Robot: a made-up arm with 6 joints.
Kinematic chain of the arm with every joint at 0, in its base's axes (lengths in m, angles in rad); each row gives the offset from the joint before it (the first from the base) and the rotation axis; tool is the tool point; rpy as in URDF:
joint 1: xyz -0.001 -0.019 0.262 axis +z
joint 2: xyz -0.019 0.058 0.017 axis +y
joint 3: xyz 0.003 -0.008 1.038 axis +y
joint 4: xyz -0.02 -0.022 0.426 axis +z
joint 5: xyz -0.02 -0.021 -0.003 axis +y
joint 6: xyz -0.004 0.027 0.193 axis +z
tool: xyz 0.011 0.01 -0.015 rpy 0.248 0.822 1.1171
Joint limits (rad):
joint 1: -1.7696..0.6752
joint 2: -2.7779..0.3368
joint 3: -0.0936..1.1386
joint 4: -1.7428..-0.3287
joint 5: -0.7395..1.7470
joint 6: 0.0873..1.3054
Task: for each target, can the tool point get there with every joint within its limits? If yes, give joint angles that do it. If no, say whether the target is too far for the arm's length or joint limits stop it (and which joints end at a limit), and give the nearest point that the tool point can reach.
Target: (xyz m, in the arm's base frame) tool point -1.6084 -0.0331 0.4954
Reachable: yes | joints 0.0420 -1.5991 0.4633 -1.0008 0.0405 0.8368
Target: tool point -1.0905 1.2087 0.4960
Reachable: yes | joints -0.8271 -1.4637 0.0637 -1.3039 0.1528 0.7551
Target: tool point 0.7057 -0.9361 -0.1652
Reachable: no: joint limits stop it (at a limit: joint 2, joint 3, joint 4) | nearest point 0.4828 -0.6469 1.1681 | short by 1.382 m
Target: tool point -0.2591 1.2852 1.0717
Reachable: yes | joints -1.3679 -1.2937 0.7242 -1.1975 0.3055 0.9999
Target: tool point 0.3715 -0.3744 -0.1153
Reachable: no: joint limits stop it (at a limit: joint 1, joint 2, joint 3, joint 5, joint 6) | nearest point -0.5620 -0.5698 -0.6247 | short by 1.081 m
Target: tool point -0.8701 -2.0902 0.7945
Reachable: no: too far | nearest point -1.1090 -1.0505 0.6723 | short by 1.074 m
